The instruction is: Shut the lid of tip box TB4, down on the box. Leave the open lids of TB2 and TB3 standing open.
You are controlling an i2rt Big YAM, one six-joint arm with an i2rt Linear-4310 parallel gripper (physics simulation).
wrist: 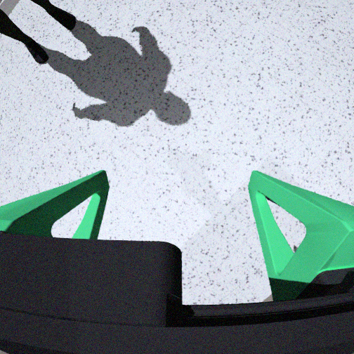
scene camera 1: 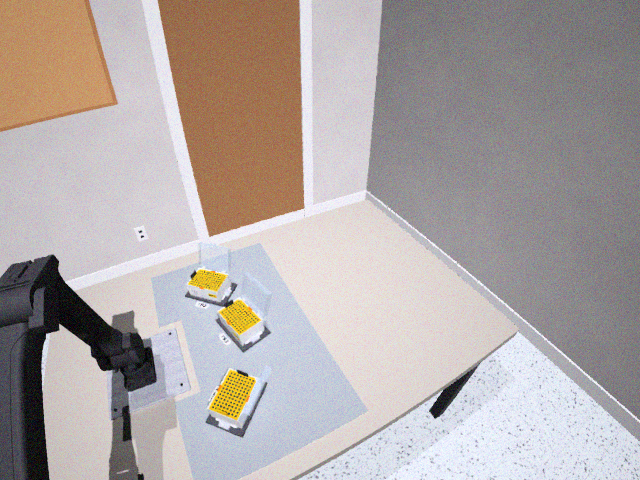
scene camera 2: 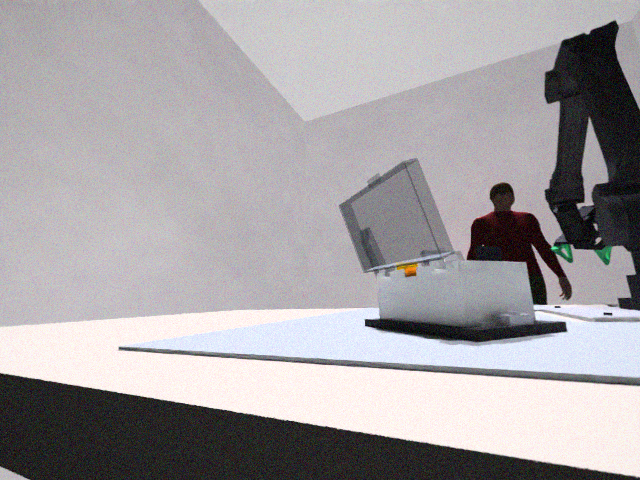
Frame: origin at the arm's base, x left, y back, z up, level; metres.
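Where they show: gripper, between the fingertips: (scene camera 2: 588, 263); arm's base, origin of its link: (scene camera 1: 140, 369).
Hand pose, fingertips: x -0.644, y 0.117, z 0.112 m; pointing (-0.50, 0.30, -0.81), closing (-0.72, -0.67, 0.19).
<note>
Things, the pixels of their top centre, and the offset from my fingertips. Level surfaces: height alone.
- middle box, centre of its top: (scene camera 1: 238, 312) dz -0.042, dx +0.666, dy -0.444 m
- far box, centre of its top: (scene camera 2: 440, 255) (scene camera 1: 206, 276) dz -0.042, dx +0.862, dy -0.389 m
- blue-grey mat, height of its surface: dz -0.117 m
In scene camera 1, the nearest box, TB4 (scene camera 1: 234, 395), shows its yellow tip rack uncovered; its clear lid (scene camera 1: 266, 374) stands open on the right side. The middle box (scene camera 1: 240, 320) and far box (scene camera 1: 208, 284) are TB2 and TB3, with labels too small to read surely. Their clear lids (scene camera 1: 254, 293) (scene camera 1: 214, 256) stand open. Scene camera 2 shows a box (scene camera 2: 491, 291) with its lid (scene camera 2: 395, 222) open, leaning left; I cannot tell which box. My gripper (scene camera 2: 584, 253) (wrist: 178, 178) is open and empty, drawn back near the arm's base, apart from the boxes. Scene camera 1 does not show its fingers.
The boxes stand on a blue-grey mat (scene camera 1: 315, 382) (scene camera 2: 268, 343). The arm's base plate (scene camera 1: 173, 361) lies left of the mat. A person in red (scene camera 2: 506, 232) stands beyond the table. The wrist view shows speckled floor (wrist: 265, 75) with the person's shadow (wrist: 120, 75).
</note>
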